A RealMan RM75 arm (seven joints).
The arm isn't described. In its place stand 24 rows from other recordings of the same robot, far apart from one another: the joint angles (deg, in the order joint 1, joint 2, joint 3, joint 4, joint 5, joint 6, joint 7), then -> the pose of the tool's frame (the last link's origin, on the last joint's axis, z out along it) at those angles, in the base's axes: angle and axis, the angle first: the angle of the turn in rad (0 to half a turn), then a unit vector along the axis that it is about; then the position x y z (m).
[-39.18 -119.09 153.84 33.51 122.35 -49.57 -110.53] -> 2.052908, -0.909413, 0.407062, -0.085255, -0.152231, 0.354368, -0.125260
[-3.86 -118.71 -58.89 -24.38 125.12 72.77 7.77] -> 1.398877, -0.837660, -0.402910, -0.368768, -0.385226, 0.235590, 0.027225
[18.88 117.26 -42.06 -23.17 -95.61 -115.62 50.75] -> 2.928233, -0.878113, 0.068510, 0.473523, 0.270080, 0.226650, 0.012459
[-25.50 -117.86 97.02 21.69 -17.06 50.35 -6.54] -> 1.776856, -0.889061, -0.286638, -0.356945, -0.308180, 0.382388, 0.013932
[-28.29 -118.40 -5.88 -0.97 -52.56 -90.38 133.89] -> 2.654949, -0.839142, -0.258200, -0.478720, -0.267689, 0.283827, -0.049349
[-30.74 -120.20 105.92 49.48 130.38 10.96 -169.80] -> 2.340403, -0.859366, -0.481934, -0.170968, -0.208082, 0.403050, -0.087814
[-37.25 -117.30 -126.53 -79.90 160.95 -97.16 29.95] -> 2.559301, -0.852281, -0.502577, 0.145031, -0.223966, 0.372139, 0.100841
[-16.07 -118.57 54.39 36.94 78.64 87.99 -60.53] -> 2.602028, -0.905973, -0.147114, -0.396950, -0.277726, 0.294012, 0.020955
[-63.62 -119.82 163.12 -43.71 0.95 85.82 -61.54] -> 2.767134, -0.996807, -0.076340, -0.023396, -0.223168, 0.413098, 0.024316
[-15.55 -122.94 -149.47 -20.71 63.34 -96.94 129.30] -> 2.156778, -0.755416, -0.219142, -0.617514, -0.311167, 0.268353, 0.053814
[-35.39 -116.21 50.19 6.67 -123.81 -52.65 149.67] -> 2.102344, -0.928741, -0.265292, -0.258962, -0.315311, 0.390854, -0.009114
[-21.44 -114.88 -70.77 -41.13 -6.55 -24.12 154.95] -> 2.115922, -0.894733, -0.355621, -0.270160, -0.275177, 0.382920, -0.033733
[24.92 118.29 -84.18 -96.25 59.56 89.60 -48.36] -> 2.993652, -0.992162, 0.122830, 0.022976, 0.103850, 0.300936, 0.006372
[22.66 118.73 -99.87 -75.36 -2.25 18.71 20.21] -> 2.017363, -0.914581, 0.355665, 0.192466, 0.167436, 0.415588, 0.006840
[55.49 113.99 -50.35 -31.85 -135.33 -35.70 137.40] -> 2.281156, -0.864913, 0.478243, 0.152347, 0.191681, 0.510808, 0.040112
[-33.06 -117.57 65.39 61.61 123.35 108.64 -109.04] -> 2.917383, 0.981769, 0.189970, 0.006339, -0.194736, 0.301182, 0.003616
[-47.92 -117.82 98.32 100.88 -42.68 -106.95 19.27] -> 2.983630, -0.971520, -0.099895, 0.214870, -0.029464, 0.284303, -0.015860
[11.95 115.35 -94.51 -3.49 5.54 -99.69 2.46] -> 1.661600, -0.900578, 0.030918, 0.433594, 0.351703, 0.230758, 0.056712
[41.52 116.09 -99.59 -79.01 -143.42 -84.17 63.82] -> 3.055921, 0.808237, 0.532676, 0.251015, 0.117897, 0.346898, -0.045893
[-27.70 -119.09 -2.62 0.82 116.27 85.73 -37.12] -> 2.425993, -0.857693, -0.235176, -0.457226, -0.285016, 0.298040, -0.039281
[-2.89 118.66 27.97 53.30 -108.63 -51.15 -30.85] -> 1.954087, -0.868396, 0.425946, 0.253885, 0.280350, 0.202957, -0.114058
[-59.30 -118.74 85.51 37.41 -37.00 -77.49 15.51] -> 2.886050, -0.857449, -0.457029, 0.236444, -0.156435, 0.388422, -0.077527
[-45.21 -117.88 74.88 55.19 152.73 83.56 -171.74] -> 2.733183, -0.801180, -0.569325, 0.184334, -0.204105, 0.384827, -0.018288
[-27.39 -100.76 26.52 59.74 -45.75 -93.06 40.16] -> 2.505170, -0.773054, -0.619340, -0.137130, -0.330721, 0.337606, 0.221474
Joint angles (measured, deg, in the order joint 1, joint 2, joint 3, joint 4, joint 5, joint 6, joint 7), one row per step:
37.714 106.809 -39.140 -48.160 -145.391 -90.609 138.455
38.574 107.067 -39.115 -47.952 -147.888 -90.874 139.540
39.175 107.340 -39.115 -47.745 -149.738 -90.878 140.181
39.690 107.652 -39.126 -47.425 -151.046 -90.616 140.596
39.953 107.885 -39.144 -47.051 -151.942 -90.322 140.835
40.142 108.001 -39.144 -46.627 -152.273 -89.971 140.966
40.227 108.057 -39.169 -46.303 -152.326 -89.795 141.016
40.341 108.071 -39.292 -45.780 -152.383 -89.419 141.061
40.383 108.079 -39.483 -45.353 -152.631 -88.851 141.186
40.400 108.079 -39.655 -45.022 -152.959 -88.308 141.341
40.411 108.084 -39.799 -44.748 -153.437 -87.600 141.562
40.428 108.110 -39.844 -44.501 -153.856 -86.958 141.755
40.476 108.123 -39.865 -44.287 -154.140 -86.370 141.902
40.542 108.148 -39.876 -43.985 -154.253 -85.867 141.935
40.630 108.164 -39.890 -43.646 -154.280 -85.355 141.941
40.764 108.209 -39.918 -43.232 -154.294 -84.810 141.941
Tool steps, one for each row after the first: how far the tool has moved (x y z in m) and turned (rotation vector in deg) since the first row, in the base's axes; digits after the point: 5 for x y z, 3 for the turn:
-0.00022 0.00063 -0.00227 -1.114 -1.441 -1.206
-0.00008 0.00108 -0.00453 -1.873 -2.579 -1.977
-0.00029 0.00194 -0.00741 -2.366 -3.347 -2.444
0.00047 0.00197 -0.00996 -2.736 -3.856 -2.868
0.00079 0.00240 -0.01191 -2.849 -3.972 -3.096
0.00095 0.00246 -0.01334 -2.966 -3.901 -3.222
0.00148 0.00275 -0.01510 -3.080 -3.918 -3.369
0.00289 0.00306 -0.01633 -3.041 -4.252 -3.616
0.00447 0.00329 -0.01711 -2.960 -4.679 -3.893
0.00647 0.00381 -0.01746 -2.707 -5.293 -4.227
0.00819 0.00431 -0.01782 -2.429 -5.770 -4.530
0.00934 0.00509 -0.01804 -2.119 -6.128 -4.713
0.01006 0.00575 -0.01882 -1.924 -6.275 -4.789
0.01052 0.00656 -0.01969 -1.721 -6.348 -4.813
0.01075 0.00749 -0.02107 -1.565 -6.382 -4.812

